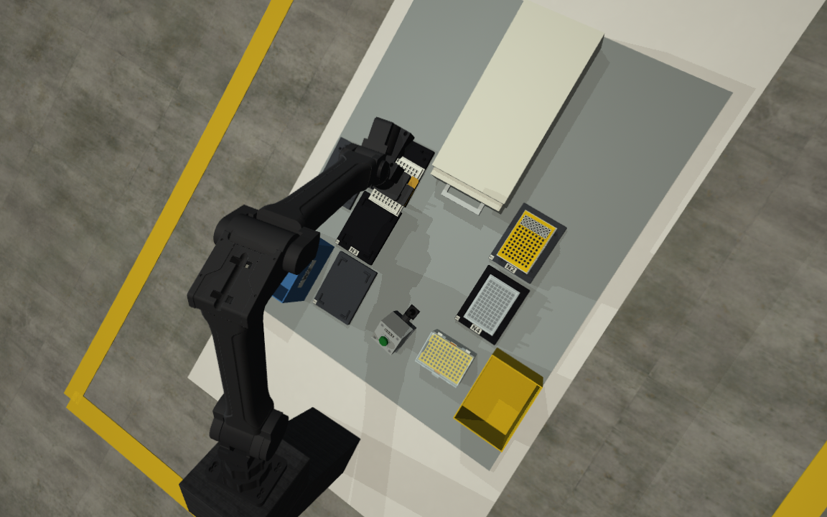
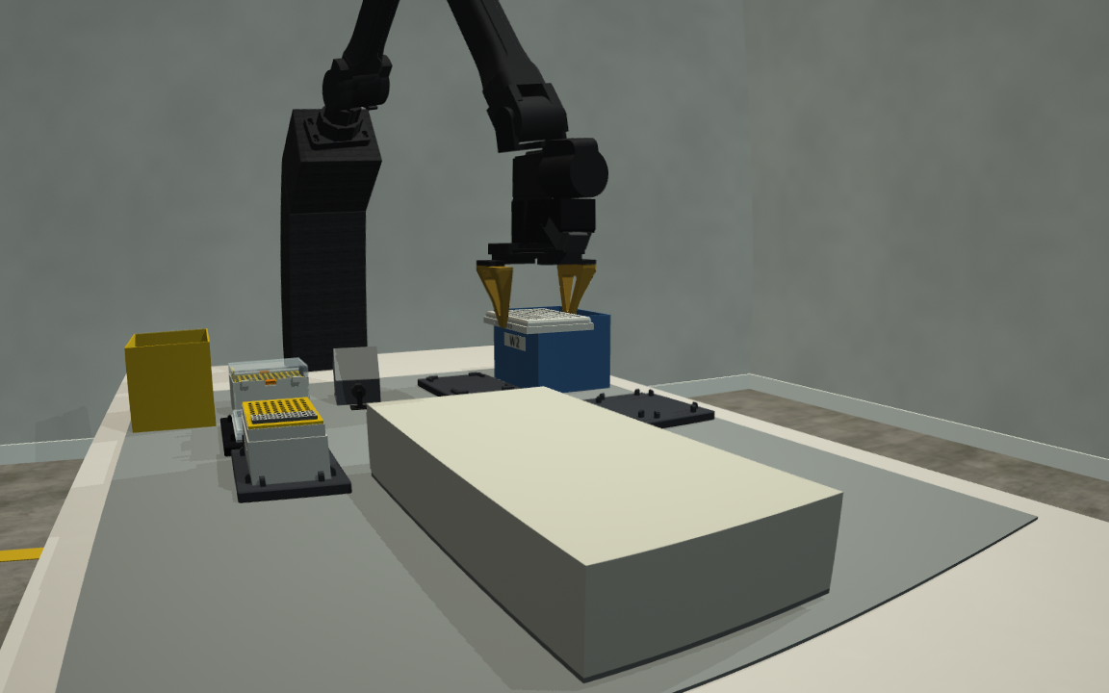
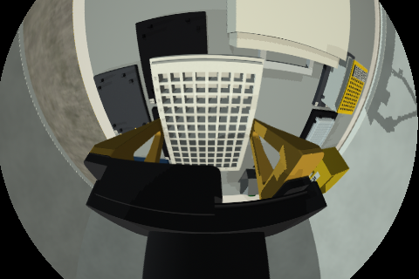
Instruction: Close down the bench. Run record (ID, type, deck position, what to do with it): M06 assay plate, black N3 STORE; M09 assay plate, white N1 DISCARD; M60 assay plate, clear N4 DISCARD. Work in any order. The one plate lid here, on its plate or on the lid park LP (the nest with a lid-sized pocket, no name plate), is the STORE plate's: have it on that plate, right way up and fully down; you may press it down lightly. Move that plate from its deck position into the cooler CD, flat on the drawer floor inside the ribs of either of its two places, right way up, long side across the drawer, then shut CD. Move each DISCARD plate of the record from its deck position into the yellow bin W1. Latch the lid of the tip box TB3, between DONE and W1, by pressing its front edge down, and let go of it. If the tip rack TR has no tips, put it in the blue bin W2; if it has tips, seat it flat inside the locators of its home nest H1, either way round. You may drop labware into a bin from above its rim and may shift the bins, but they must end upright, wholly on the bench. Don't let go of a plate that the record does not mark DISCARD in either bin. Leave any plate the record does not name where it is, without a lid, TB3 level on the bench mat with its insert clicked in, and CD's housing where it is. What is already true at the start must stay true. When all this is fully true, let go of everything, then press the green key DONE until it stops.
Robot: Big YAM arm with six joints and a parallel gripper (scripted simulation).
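The yellow bin W1 is 40 cm behind my hand, 38 cm to the right of it and 11 cm below it. Round my hand: nest N3: 12 cm behind, 9 cm to the left, 14 cm below; white plate: right at my hand; nest N1: 5 cm ahead, 5 cm to the left, 14 cm below.
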